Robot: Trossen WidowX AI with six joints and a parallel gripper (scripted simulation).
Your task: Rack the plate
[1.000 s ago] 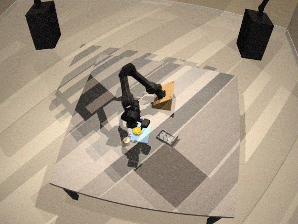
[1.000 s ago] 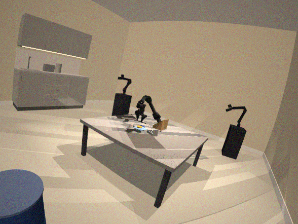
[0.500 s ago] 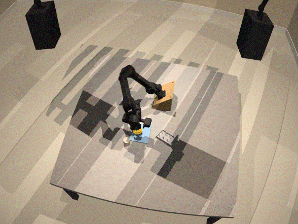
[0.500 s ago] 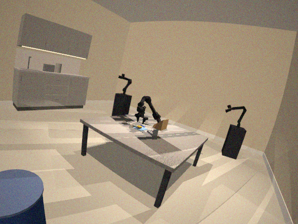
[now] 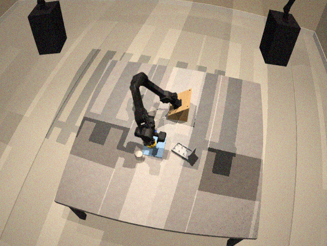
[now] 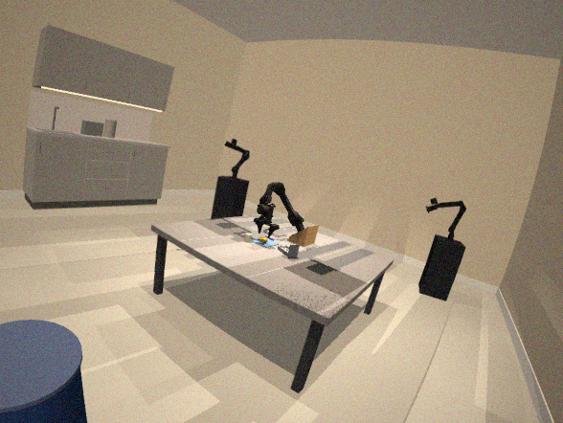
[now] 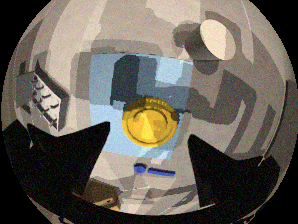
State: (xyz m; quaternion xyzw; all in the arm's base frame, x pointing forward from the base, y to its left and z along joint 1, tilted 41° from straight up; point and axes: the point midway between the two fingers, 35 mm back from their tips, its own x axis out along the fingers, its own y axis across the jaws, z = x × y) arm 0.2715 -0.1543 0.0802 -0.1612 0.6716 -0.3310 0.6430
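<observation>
Now: gripper tip 30 mm above the yellow plate. Round my gripper tip: blue mat 40 mm below, 20 mm to the left, 10 mm ahead; then blue spoon 110 mm behind, 40 mm below; then white cup 90 mm ahead, 70 mm to the right, 20 mm below.
</observation>
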